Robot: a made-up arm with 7 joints. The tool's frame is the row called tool.
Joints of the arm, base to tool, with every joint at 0 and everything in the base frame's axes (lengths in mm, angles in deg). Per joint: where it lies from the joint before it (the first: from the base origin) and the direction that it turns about. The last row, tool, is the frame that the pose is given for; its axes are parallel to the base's.
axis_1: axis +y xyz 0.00 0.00 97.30
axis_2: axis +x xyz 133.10 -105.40 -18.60
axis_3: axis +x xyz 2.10 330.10 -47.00
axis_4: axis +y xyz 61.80 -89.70 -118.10
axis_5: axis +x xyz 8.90 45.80 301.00
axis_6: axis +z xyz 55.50 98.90 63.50
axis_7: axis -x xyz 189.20 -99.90 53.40
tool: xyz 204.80 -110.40 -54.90
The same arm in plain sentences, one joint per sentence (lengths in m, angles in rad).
The arm has seven revolute joints in a row. What follows holds with every joint at zero, and every direction is one of the base frame's. Joint 1 is mounted 0.0973 m along +z from the base frame's origin and rotates about +y. Joint 2 is mounted 0.1331 m along +x and 0.1054 m along -y and 0.0186 m along -z from joint 1 and rotates about +x. Joint 3 is mounted 0.0021 m along +x and 0.3301 m along +y and 0.0470 m along -z from joint 2 and rotates about +x. Joint 4 is mounted 0.0618 m along +x and 0.0897 m along -y and 0.1181 m along -z from joint 3 and rotates about +y. Joint 5 is mounted 0.0089 m along +x and 0.0458 m along +y and 0.3010 m along +z from joint 4 and rotates about +x. Joint 6 is mounted 0.0555 m along +x and 0.0989 m along +y and 0.0635 m along +z from joint 5 and rotates about +z. Joint 7 is mounted 0.1892 m along +x and 0.0999 m along -y and 0.0534 m along +z from joint 6 and rotates about -x. The tool frame, which is the frame that the pose is given for, is mounted 0.2048 m along +x and 0.1104 m along -y and 0.0549 m along -z from joint 7; its axes are parallel to the base frame's.
